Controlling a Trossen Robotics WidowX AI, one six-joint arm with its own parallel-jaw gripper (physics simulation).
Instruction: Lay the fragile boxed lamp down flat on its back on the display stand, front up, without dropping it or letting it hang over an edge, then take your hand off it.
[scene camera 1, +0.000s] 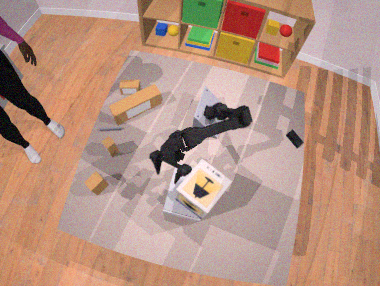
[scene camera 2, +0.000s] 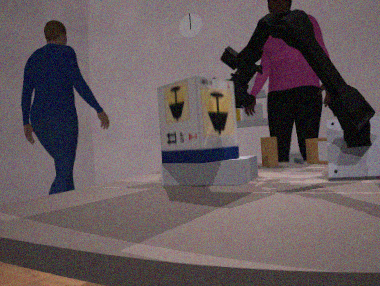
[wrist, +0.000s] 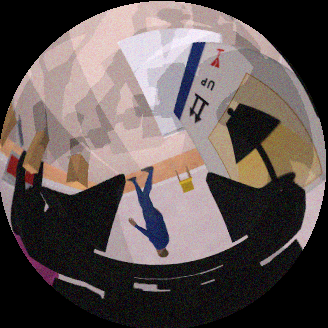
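Where they show: gripper, fingertip midpoint: (scene camera 1: 166, 179) (wrist: 166, 177); arm's base, origin of the base link: (scene camera 1: 208, 112) (scene camera 2: 357, 138).
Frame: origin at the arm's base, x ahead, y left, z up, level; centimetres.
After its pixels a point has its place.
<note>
The white lamp box (scene camera 1: 203, 187) {x 46.3, y 6.9, z 19.8 cm} (scene camera 2: 199, 117) {x 40.4, y 17.6, z 8.5 cm} (wrist: 216, 95) {x 41.8, y 0.0, z 6.1 cm} stands upright on the pale display stand (scene camera 1: 171, 204) {x 53.2, y -4.8, z -3.6 cm} (scene camera 2: 200, 174) {x 44.2, y 10.5, z -7.4 cm} (wrist: 145, 57) {x 36.4, y -5.7, z -3.6 cm}, its blue band at the bottom and yellow lamp pictures on its sides and top. It is turned at an angle to the stand, and a lower corner appears to hang over the near edge in scene camera 2. My gripper (scene camera 1: 169, 168) (scene camera 2: 242, 96) (wrist: 166, 177) {x 45.3, y -9.3, z 12.2 cm} is open and empty, beside the box's upper part. One finger is close to the box; whether it touches is unclear. In scene camera 2 the box partly hides the gripper.
Wooden blocks (scene camera 1: 110, 146) {x 35.2, y -43.6, z 1.9 cm} (scene camera 1: 96, 183) {x 56.0, y -43.6, z 1.4 cm} (scene camera 1: 136, 104) {x 6.7, y -39.8, z 0.3 cm} and a thin grey rod (scene camera 1: 110, 129) {x 21.9, y -52.0, z -9.0 cm} lie left on the mat (scene camera 1: 240, 267) {x 76.2, y 39.0, z -10.6 cm}. The arm's base plate (scene camera 1: 204, 102) {x -3.7, y -3.4, z 3.6 cm} is behind; a black block (scene camera 1: 294, 138) {x -4.6, y 55.8, z -7.1 cm} is right. A shelf unit (scene camera 1: 214, 56) stands at the back.
</note>
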